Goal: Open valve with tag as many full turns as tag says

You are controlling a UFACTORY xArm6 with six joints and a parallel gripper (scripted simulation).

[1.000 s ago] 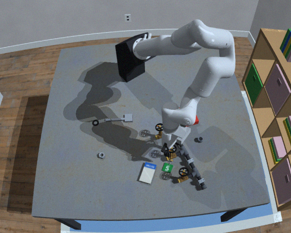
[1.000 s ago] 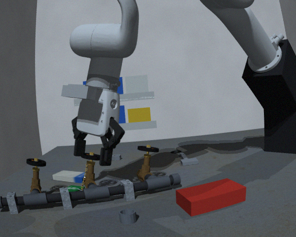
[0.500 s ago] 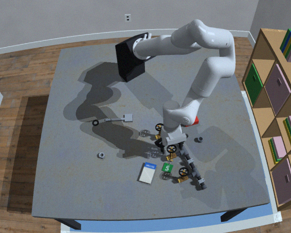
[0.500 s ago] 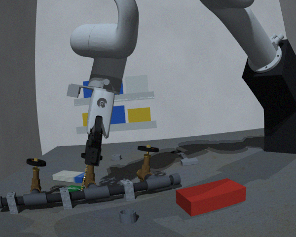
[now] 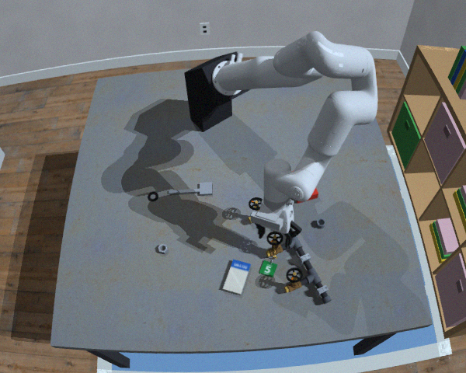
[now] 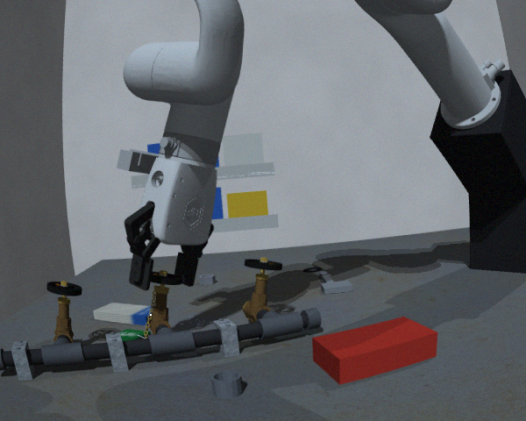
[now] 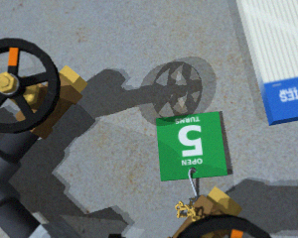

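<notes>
Right now the green tag is 6 cm ahead of my hand and 9 cm below it. The rest, counted from my hand: notepad 13 cm ahead, 9 cm to the right, 8 cm below; then grey flat tool 16 cm behind, 32 cm to the right, 8 cm below; then red block 27 cm behind, 5 cm to the left, 7 cm below.
</notes>
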